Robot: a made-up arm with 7 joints. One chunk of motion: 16 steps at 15 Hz.
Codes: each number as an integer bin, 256 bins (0 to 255) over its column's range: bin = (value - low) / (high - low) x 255, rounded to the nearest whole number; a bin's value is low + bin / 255 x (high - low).
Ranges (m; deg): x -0.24..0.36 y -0.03..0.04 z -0.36..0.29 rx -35..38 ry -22..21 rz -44..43
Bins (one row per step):
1: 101 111 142 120 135 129
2: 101 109 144 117 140 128
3: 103 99 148 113 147 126
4: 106 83 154 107 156 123
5: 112 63 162 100 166 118
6: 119 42 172 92 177 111
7: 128 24 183 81 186 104
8: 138 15 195 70 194 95
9: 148 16 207 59 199 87
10: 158 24 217 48 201 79
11: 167 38 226 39 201 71
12: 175 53 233 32 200 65
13: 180 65 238 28 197 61
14: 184 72 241 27 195 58
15: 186 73 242 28 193 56
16: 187 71 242 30 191 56
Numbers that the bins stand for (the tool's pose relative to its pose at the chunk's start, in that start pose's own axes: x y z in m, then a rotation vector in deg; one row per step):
1: -0.0024 0.0005 0.0020 -0.65 0.76 0.01
2: -0.0024 -0.0001 0.0071 -1.51 1.61 -0.33
3: 0.0024 -0.0028 0.0173 -2.65 2.79 -1.01
4: 0.0094 -0.0072 0.0325 -4.37 4.31 -2.04
5: 0.0235 -0.0127 0.0529 -6.37 5.99 -3.74
6: 0.0400 -0.0185 0.0784 -8.66 7.85 -6.13
7: 0.0612 -0.0234 0.1065 -11.81 9.36 -8.52
8: 0.0847 -0.0259 0.1371 -14.96 10.71 -11.59
9: 0.1082 -0.0256 0.1676 -18.11 11.56 -14.32
10: 0.1318 -0.0234 0.1931 -21.26 11.89 -17.05
11: 0.1529 -0.0196 0.2161 -23.84 11.89 -19.78
12: 0.1718 -0.0155 0.2339 -25.84 11.73 -21.82
13: 0.1835 -0.0122 0.2467 -26.98 11.22 -23.19
14: 0.1929 -0.0102 0.2543 -27.27 10.88 -24.21
15: 0.1976 -0.0100 0.2569 -26.98 10.55 -24.89
16: 0.2000 -0.0105 0.2569 -26.41 10.21 -24.89

